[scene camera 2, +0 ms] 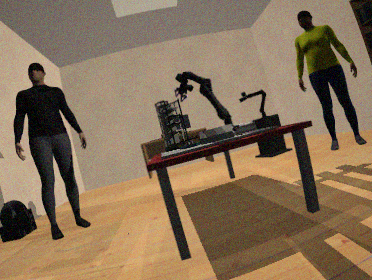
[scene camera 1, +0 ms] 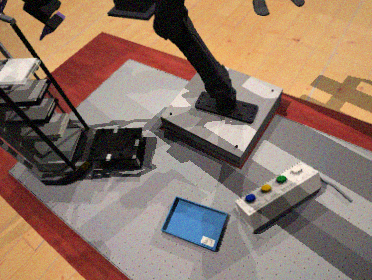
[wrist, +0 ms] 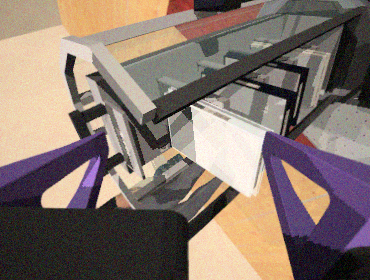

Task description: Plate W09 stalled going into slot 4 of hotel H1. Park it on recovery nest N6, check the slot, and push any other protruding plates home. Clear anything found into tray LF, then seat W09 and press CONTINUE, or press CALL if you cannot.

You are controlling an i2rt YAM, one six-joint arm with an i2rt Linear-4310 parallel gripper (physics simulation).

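Places are measured from the arm's base along level axes (x ahead, y left, z up), in centimetres.
Pixels of known places: gripper, fingertip midpoint: (scene camera 2: 178, 99) (scene camera 1: 21, 26) (wrist: 185, 140); arm's base, origin of the base link: (scene camera 1: 226, 107).
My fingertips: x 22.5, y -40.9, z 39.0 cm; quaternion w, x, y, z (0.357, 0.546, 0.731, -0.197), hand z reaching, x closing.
Note:
Ahead of a thing's pixels: the offset from my fingertips to its top centre. "spot": to the spot under its first point.
The hotel @[dx +10.0, dy -7.4, dz +3.3 cm] (scene camera 1: 50, 75) (scene camera 2: 161, 104) (wrist: 210, 81) stands at the mat's left end in the first scene view. A white-topped plate @[dx +8.3, dy -2.1, dz -6.3 cm] (scene camera 1: 19, 71) (wrist: 225, 150) sticks out of its upper part; its number is not readable. Darker plates @[dx +8.8, dy -3.3, dz -13.6 cm] (scene camera 1: 31, 93) (wrist: 265, 102) sit below it. My gripper (wrist: 185, 140) is open at the hotel's upper end; in the wrist view the white plate shows between the purple fingers, its edge close to the right fingertip, not clamped. A black block with white corner marks @[dx +2.7, dy +12.2, dz -37.3 cm] (scene camera 1: 117, 146), possibly the nest, is beside the hotel. Blue tray LF @[dx +15.2, dy +45.5, dz -43.2 cm] (scene camera 1: 195, 225) looks empty.
A button box @[dx +0.6, dy +64.1, dz -36.5 cm] (scene camera 1: 282, 200) with blue, yellow, green and white buttons stands right of the tray. The arm's base block (scene camera 1: 225, 125) stands behind them. The hotel's dark posts and grey top frame @[spot: dx -1.3, dy -4.8, dz +1.2 cm] (wrist: 122, 85) are close to the fingers. Two people stand beyond the table (scene camera 2: 230, 144).

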